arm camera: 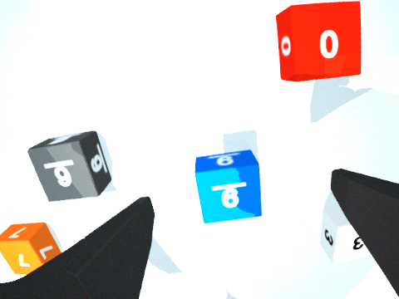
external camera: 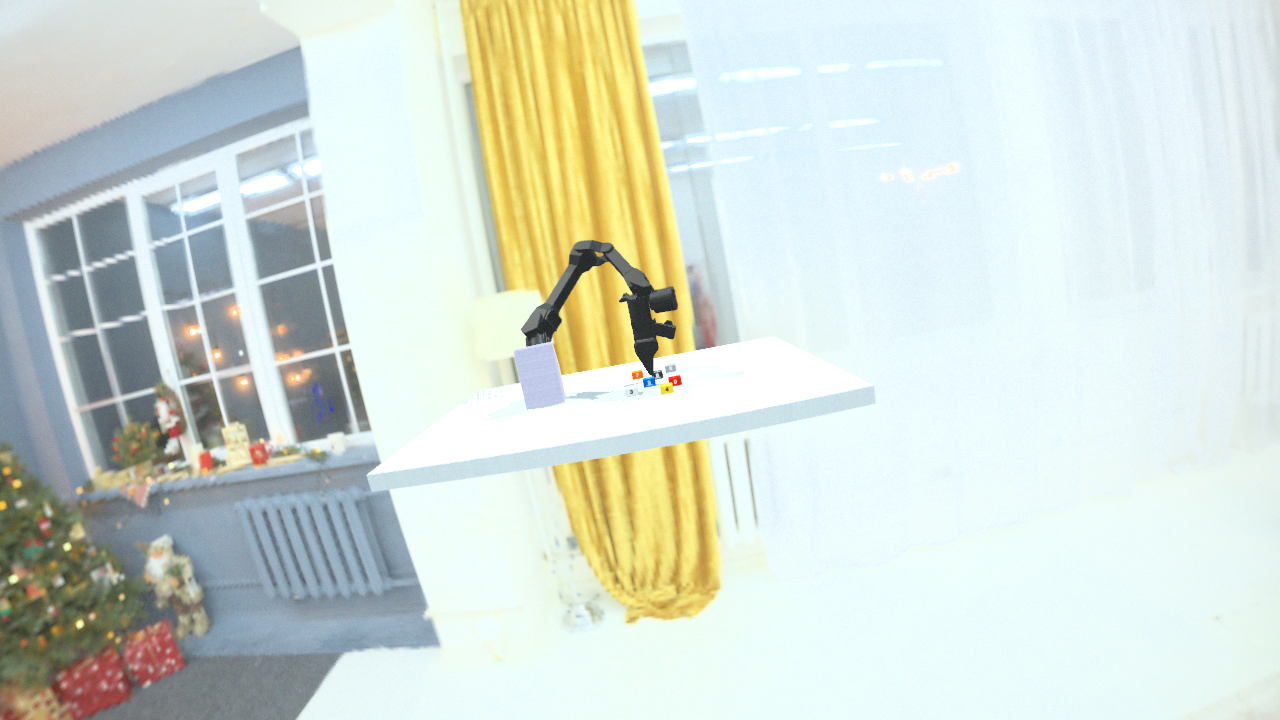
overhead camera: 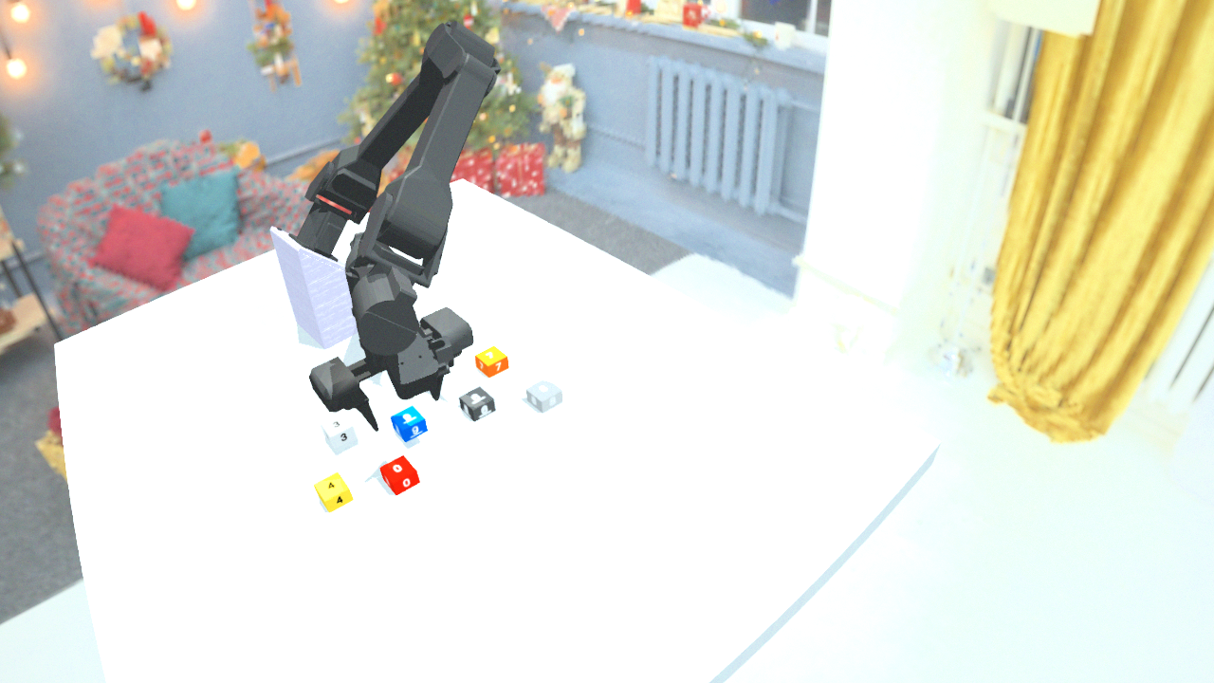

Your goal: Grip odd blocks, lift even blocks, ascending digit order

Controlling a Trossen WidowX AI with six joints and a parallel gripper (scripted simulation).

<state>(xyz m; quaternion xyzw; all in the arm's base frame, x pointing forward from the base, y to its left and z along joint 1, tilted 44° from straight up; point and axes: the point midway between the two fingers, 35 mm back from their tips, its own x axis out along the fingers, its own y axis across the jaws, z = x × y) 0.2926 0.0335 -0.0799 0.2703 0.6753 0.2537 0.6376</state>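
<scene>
My gripper tip is 1 cm past the blue block and 2 cm above it. Also, from my gripper tip: dark grey block marked 6 (2 cm ahead, 9 cm to the left, 2 cm below); then red block marked 0 (6 cm ahead, 5 cm to the right, 2 cm below); then white block marked 3 (6 cm behind, 7 cm to the right, 2 cm below).
</scene>
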